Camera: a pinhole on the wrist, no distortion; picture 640 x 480 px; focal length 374.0 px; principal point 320.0 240.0 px. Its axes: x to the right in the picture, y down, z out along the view. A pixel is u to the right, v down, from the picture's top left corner.
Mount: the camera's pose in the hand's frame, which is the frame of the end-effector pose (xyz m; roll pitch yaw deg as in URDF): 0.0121 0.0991 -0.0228 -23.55 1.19 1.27
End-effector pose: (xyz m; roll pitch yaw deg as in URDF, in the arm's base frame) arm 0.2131 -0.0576 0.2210 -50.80 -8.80 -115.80
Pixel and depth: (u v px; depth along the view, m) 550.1 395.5 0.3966
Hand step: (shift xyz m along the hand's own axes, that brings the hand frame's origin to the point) 0.2553 0.4142 0.2698
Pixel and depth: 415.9 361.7 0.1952
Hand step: 0.0623 0.2365 0.1297
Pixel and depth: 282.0 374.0 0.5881
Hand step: -0.0477 0.5260 0.4333
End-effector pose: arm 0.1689 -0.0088 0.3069 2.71 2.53 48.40
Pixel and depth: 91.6 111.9 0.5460
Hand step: -0.3103 0.1387 0.5592
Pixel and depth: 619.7 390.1 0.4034
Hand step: 0.3347 0.4159 0.2755
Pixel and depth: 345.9 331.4 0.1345
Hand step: 0.0218 0.1832 0.0871
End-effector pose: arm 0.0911 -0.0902 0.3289 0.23 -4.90 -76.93
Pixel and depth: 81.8 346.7 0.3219
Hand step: -0.1922 0.3074 0.2398
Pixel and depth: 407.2 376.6 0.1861
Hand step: 0.0554 0.2368 0.1197
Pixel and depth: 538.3 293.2 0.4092
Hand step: 0.2533 0.3214 0.3240
